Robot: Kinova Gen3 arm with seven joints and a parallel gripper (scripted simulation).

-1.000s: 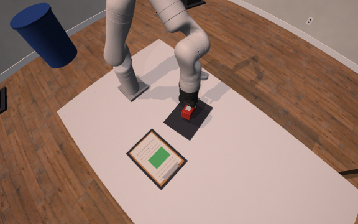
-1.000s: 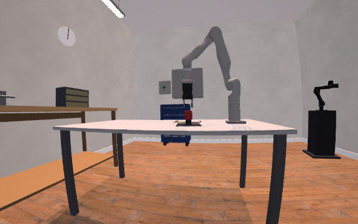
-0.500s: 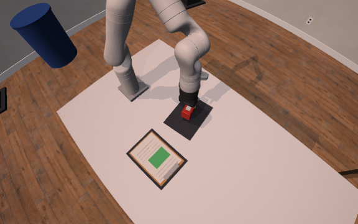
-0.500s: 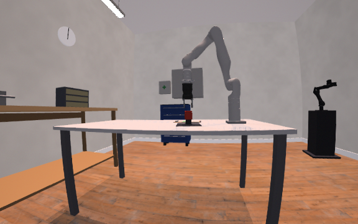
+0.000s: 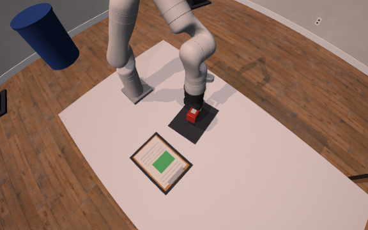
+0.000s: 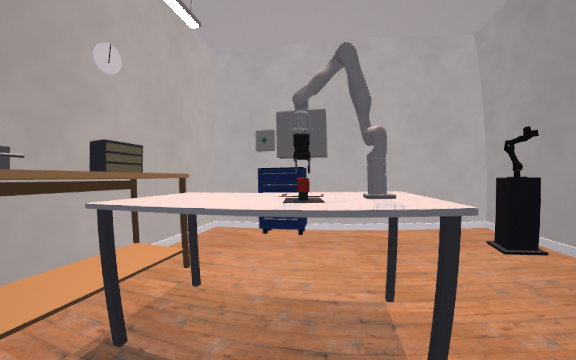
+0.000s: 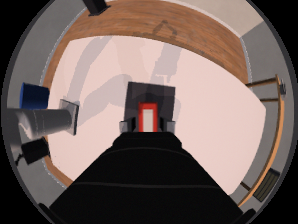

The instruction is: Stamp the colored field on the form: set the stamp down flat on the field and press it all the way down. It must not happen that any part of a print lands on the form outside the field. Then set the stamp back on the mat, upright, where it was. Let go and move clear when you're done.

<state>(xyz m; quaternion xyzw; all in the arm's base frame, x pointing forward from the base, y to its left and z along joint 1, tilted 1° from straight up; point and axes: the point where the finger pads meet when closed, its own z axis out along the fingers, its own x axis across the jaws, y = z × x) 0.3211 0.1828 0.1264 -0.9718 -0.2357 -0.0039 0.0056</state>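
Now: hand 90 mm above the red stamp. The rest, counted from my hand: dark mat: 140 mm below; then form: 260 mm to the right, 140 mm below, 110 mm ahead.
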